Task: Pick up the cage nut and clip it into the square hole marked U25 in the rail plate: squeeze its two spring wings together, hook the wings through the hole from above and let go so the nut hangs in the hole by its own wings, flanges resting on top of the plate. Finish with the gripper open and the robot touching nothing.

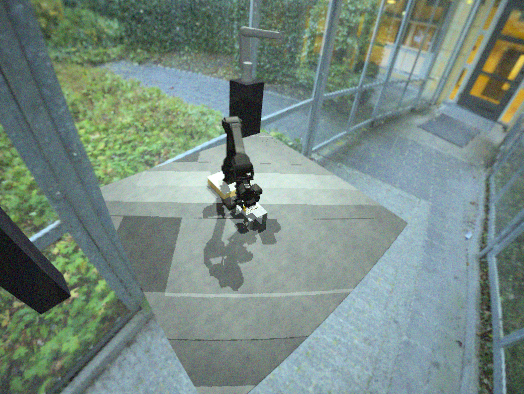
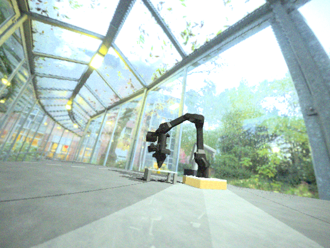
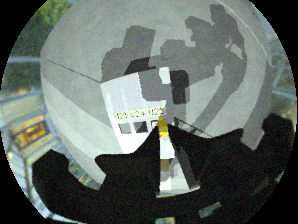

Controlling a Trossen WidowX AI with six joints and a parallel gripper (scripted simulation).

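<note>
Right now the yellow cage nut is 1 cm below my gripper tip. From my gripper tip the other things lie so: label strip: 3 cm to the left, 3 cm ahead, 1 cm below.
</note>
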